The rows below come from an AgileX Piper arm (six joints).
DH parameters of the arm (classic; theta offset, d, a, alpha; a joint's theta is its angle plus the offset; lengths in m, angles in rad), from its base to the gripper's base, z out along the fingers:
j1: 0 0.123 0 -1.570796
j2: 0.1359 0 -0.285 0
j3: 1.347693 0 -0.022 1.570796
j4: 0 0.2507 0 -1.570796
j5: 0 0 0 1.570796
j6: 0 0.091 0 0
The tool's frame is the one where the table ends.
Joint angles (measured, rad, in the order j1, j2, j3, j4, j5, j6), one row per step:
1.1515, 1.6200, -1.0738, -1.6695, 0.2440, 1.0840
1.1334, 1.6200, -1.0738, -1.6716, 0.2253, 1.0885
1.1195, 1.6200, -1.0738, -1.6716, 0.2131, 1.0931
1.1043, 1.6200, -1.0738, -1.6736, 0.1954, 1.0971
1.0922, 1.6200, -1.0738, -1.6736, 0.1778, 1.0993
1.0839, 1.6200, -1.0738, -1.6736, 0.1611, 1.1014
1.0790, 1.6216, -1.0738, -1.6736, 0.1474, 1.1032
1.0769, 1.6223, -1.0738, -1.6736, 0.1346, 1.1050
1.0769, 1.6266, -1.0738, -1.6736, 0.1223, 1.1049
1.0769, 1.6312, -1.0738, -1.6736, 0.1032, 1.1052
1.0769, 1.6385, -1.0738, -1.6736, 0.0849, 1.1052
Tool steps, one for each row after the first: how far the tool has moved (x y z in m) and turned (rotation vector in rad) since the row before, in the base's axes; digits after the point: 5 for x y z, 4 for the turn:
0.00451, -0.00215, -0.00028, 0.0035, 0.0097, -0.0023
0.00359, -0.00183, -0.00020, 0.0039, 0.0086, -0.0049
0.00358, -0.00182, -0.00026, 0.0033, 0.0090, -0.0002
0.00257, -0.00132, -0.00028, 0.0032, 0.0093, 0.0027
0.00140, -0.00070, -0.00025, 0.0031, 0.0088, 0.0057
0.00065, -0.00002, -0.00079, 0.0012, 0.0080, 0.0065
-0.00025, 0.00033, -0.00044, 0.0019, 0.0072, 0.0085
-0.00063, 0.00115, -0.00175, -0.0024, 0.0074, 0.0110
-0.00115, 0.00149, -0.00195, -0.0016, 0.0109, 0.0168
-0.00092, 0.00176, -0.00293, -0.0041, 0.0117, 0.0162

